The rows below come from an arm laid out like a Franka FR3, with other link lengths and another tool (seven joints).
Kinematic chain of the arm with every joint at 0, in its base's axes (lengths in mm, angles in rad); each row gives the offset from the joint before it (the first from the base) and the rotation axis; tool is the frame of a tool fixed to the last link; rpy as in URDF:
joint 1: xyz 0 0 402.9 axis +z
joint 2: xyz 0 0 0 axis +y
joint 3: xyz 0 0 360.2 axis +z
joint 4: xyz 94 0 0 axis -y
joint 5: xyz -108.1 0 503 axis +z
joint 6: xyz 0 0 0 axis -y
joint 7: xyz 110.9 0 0 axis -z
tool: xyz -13 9 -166.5 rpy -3.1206 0 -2.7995
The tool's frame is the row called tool.
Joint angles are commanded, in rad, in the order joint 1, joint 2, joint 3, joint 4, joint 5, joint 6, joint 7. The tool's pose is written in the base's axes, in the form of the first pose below.
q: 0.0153 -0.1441 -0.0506 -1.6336 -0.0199 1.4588 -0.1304
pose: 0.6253, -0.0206, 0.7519, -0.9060, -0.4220, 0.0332, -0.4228, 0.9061, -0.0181
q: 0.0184 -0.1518 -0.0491 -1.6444 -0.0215 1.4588 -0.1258
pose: 0.6225, -0.0178, 0.7503, -0.9059, -0.4219, 0.0366, -0.4228, 0.9061, -0.0182
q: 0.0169 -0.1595 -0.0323 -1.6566 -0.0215 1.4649 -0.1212
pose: 0.6208, -0.0075, 0.7486, -0.9014, -0.4315, 0.0362, -0.4324, 0.9015, -0.0212
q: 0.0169 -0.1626 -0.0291 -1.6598 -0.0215 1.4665 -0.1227
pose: 0.6199, -0.0054, 0.7488, -0.8994, -0.4357, 0.0350, -0.4366, 0.8994, -0.0222
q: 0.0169 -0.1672 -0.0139 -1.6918 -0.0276 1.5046 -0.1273
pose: 0.6237, 0.0037, 0.7364, -0.8908, -0.4535, 0.0293, -0.4543, 0.8902, -0.0345
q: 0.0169 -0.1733 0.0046 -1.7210 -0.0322 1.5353 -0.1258
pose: 0.6255, 0.0155, 0.7258, -0.8829, -0.4688, 0.0259, -0.4695, 0.8818, -0.0448
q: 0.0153 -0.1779 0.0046 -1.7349 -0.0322 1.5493 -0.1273
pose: 0.6257, 0.0145, 0.7217, -0.8829, -0.4691, 0.0218, -0.4696, 0.8816, -0.0469
